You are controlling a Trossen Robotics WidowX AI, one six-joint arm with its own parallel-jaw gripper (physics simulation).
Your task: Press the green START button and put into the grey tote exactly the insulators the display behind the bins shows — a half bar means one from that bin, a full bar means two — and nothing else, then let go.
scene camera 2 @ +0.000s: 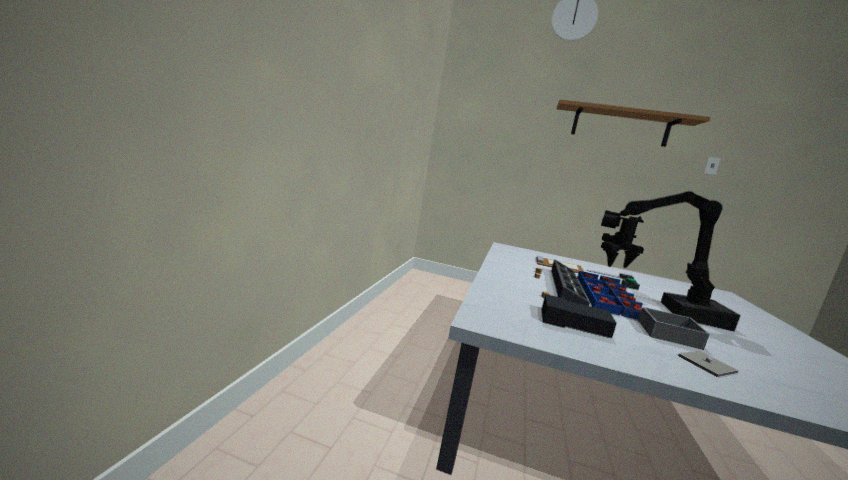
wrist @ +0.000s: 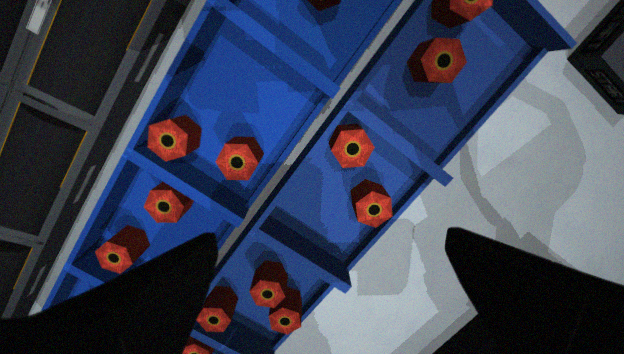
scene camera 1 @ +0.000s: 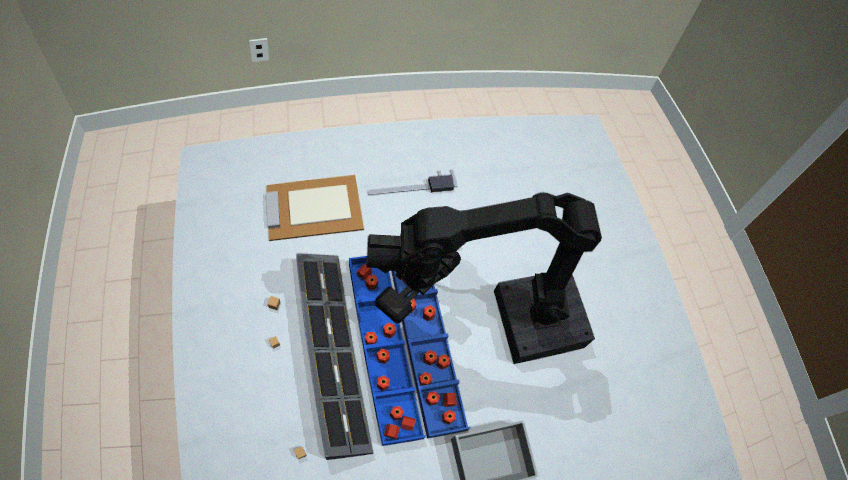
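Blue bins (scene camera 1: 374, 312) (wrist: 225, 75) in two rows hold red-orange hexagonal insulators (scene camera 1: 430, 356) (wrist: 352, 148); some stand upright, some lie on their sides. My gripper (scene camera 2: 618, 265) (wrist: 332, 241) is open and empty, high above the bins. The display (scene camera 1: 319, 327) (scene camera 2: 568, 280) (wrist: 90, 45) has dark panels; I cannot make out a lit bar. The START button (scene camera 2: 631, 280) shows green in scene camera 2; part of its dark housing (wrist: 600, 75) shows at the wrist view's upper right. The arm hides it in scene camera 1. The grey tote (scene camera 1: 529, 455) (scene camera 2: 675, 334) shows no insulator in its visible part.
A clipboard (scene camera 1: 319, 205) and a caliper (scene camera 1: 441, 182) lie beyond the bins. Small tan blocks (scene camera 1: 273, 302) lie left of the display. A long black box (scene camera 2: 577, 316) stands near the display's end. A flat plate (scene camera 2: 708, 362) lies near the tote.
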